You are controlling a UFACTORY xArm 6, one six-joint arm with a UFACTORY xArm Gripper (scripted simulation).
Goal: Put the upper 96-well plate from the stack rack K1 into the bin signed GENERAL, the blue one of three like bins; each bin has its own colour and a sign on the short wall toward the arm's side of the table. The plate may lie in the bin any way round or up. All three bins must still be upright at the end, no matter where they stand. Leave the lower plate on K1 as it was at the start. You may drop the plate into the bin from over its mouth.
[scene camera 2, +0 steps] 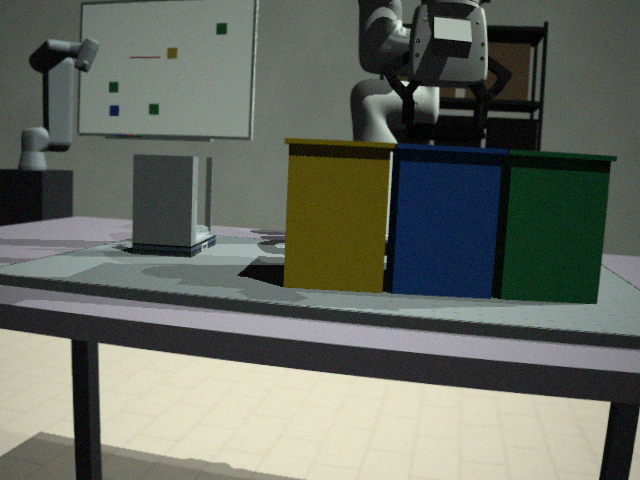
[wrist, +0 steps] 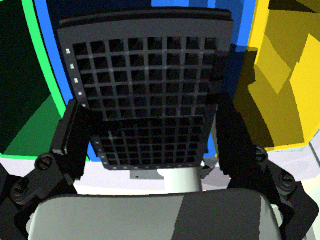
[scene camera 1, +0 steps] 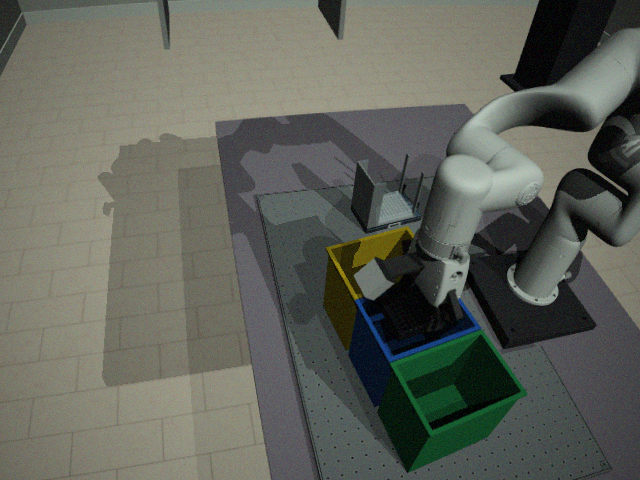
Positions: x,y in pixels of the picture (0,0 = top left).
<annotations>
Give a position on a yellow bin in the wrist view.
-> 273,109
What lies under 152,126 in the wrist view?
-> A dark 96-well plate.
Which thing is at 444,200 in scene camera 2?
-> A blue bin.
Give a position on a blue bin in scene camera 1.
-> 371,366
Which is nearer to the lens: the white 96-well plate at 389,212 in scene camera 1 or the green bin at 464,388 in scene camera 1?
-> The green bin.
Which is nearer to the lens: the dark 96-well plate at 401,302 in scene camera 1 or the white 96-well plate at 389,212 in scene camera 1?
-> The dark 96-well plate.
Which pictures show the dark 96-well plate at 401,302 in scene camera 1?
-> Scene camera 2, the wrist view and scene camera 1: all of them.
</annotations>
